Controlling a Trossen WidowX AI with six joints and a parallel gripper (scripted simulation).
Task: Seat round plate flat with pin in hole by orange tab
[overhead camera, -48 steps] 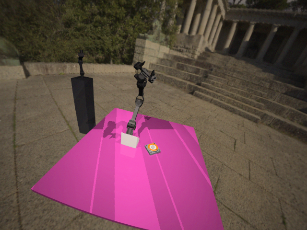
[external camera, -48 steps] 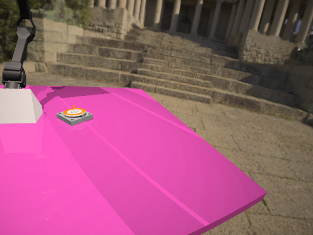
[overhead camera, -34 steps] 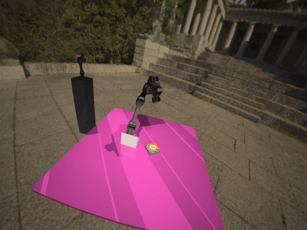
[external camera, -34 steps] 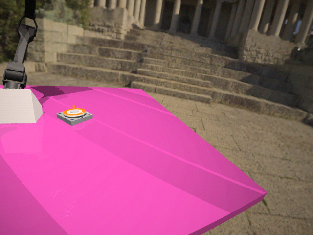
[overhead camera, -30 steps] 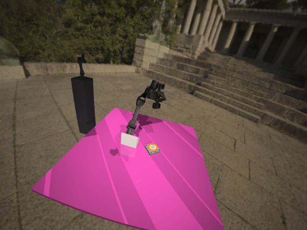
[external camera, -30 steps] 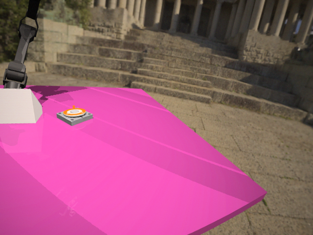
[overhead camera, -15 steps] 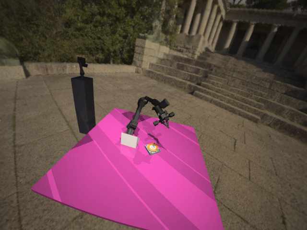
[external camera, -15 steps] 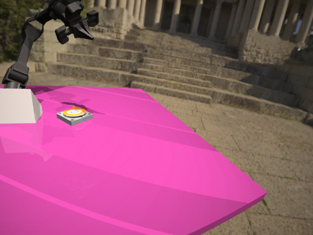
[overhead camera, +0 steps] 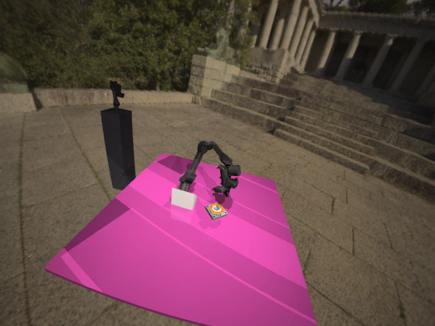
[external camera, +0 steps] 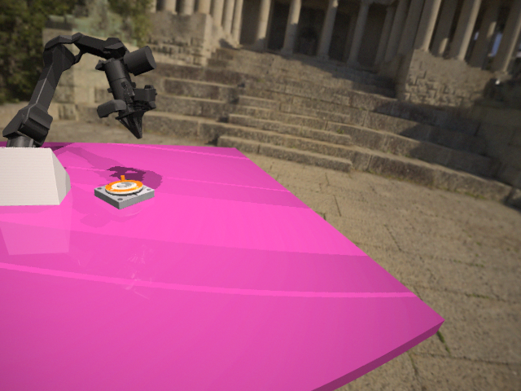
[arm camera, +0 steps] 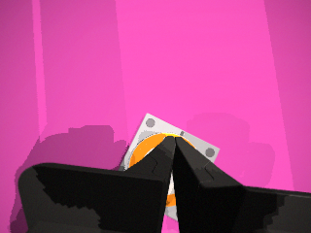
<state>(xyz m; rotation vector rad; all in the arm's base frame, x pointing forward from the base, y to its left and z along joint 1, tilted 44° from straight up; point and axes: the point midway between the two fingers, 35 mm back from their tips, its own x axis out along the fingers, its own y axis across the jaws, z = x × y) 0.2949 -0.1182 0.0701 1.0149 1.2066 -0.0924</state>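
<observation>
The grey square base is 5 cm behind my gripper tip, 2 cm to the left of it and 16 cm below it.
</observation>
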